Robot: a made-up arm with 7 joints. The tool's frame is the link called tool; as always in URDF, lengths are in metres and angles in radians. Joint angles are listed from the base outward. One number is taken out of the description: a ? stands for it. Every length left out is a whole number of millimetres.
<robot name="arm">
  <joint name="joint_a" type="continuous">
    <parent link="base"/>
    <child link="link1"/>
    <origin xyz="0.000 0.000 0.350" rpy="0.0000 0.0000 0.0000"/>
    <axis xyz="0 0 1"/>
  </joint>
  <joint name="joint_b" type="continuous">
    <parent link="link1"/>
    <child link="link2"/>
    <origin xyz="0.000 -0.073 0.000" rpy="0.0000 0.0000 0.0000"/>
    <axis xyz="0 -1 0"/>
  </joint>
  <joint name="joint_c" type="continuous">
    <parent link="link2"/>
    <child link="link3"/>
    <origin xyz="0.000 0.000 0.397" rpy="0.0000 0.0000 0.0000"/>
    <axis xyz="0 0 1"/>
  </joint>
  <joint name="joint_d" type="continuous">
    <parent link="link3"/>
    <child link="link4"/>
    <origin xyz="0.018 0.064 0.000" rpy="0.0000 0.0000 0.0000"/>
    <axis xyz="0 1 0"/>
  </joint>
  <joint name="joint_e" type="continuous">
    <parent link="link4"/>
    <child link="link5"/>
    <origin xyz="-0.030 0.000 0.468" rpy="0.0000 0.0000 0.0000"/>
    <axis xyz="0 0 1"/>
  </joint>
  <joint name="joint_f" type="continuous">
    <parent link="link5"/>
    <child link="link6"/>
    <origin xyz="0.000 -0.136 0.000" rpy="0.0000 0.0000 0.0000"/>
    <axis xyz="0 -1 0"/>
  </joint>
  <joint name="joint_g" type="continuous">
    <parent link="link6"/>
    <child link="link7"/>
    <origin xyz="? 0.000 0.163" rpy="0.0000 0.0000 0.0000"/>
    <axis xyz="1 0 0"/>
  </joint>
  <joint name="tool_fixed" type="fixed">
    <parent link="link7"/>
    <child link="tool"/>
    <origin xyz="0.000 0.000 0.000" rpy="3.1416 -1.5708 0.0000"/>
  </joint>
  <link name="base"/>
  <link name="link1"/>
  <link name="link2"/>
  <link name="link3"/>
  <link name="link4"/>
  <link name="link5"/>
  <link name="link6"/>
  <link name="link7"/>
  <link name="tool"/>
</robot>
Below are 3 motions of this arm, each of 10 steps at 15 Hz.
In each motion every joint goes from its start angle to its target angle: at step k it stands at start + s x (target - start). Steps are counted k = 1, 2, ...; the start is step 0. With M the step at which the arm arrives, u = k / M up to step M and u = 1 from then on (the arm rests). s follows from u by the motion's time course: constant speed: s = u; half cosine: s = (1 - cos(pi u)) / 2; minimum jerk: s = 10 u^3 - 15 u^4 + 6 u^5.
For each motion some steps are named. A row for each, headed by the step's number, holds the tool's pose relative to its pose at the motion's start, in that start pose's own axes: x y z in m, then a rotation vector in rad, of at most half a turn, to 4 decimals.
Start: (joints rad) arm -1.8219 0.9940 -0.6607 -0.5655 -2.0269 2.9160 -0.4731
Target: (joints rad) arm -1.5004 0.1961 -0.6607 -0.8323 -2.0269 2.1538 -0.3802
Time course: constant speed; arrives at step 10
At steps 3, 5, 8, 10:
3: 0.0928 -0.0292 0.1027 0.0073 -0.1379 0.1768
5: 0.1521 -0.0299 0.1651 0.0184 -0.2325 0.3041
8: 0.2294 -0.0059 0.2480 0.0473 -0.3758 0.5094
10: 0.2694 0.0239 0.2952 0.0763 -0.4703 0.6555

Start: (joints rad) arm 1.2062 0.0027 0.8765 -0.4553 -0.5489 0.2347 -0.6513
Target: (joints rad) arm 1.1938 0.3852 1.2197 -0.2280 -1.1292 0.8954 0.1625
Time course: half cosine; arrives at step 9
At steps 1, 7, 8, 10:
1: 0.0045 -0.0003 -0.0095 -0.0163 0.0156 0.0207
7: 0.1084 -0.0736 -0.3000 -0.2510 0.6500 0.4983
8: 0.1145 -0.0878 -0.3316 -0.2448 0.7314 0.5330
10: 0.1164 -0.0930 -0.3426 -0.2411 0.7601 0.5443

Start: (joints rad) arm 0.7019 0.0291 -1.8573 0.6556 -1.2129 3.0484 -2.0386
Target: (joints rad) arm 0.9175 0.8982 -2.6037 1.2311 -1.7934 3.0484 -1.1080
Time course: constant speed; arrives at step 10
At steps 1, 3, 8, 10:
1: 0.0251 -0.0191 -0.0631 0.0882 0.0964 0.1390
3: 0.0870 -0.0342 -0.1981 0.2840 0.2527 0.4595
8: 0.2811 0.0986 -0.5295 0.8074 0.4226 1.4593
10: 0.3546 0.2226 -0.6296 1.0004 0.4062 1.9191

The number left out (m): 0.022
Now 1 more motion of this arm.
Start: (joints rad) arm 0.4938 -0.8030 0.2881 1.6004 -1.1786 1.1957 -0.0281
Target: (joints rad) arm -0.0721 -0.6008 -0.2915 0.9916 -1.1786 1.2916 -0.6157
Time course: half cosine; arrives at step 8
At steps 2, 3, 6, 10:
2: -0.0864 0.1048 -0.0132 -0.1427 -0.0790 0.0224
3: -0.1925 0.2041 -0.0493 -0.2939 -0.1902 0.0331
6: -0.5422 0.3811 -0.3079 -0.6919 -0.7348 -0.0304
10: -0.6137 0.3882 -0.4004 -0.7555 -0.9203 -0.0708

